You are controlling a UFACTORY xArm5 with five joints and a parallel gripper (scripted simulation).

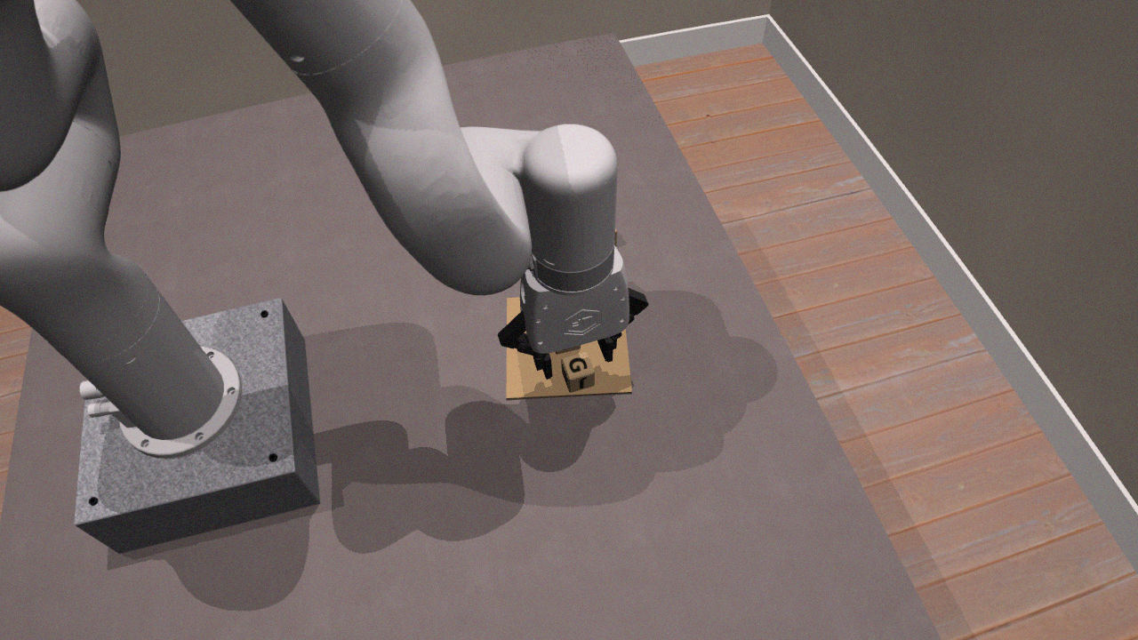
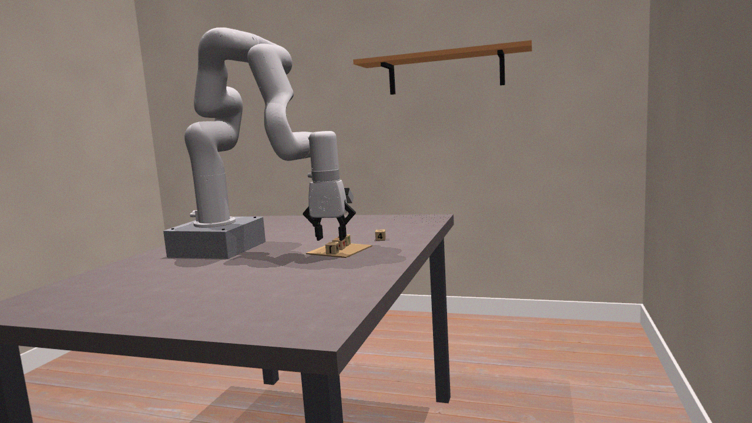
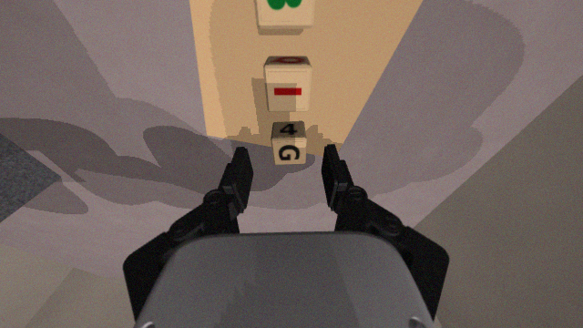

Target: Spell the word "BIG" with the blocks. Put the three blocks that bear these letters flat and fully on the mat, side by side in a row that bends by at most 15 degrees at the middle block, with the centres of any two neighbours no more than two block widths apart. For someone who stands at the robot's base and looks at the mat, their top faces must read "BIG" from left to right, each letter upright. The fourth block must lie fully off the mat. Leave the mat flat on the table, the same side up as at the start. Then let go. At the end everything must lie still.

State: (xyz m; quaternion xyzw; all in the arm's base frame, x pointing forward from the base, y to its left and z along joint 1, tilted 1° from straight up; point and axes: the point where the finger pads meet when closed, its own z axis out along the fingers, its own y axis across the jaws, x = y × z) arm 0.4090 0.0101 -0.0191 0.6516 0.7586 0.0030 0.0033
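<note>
The G block lies 4 cm below my hand. From my hand the other things lie so: tan mat 5 cm to the left, 6 cm below; then B block 1 cm behind, 10 cm to the left, 4 cm below.
</note>
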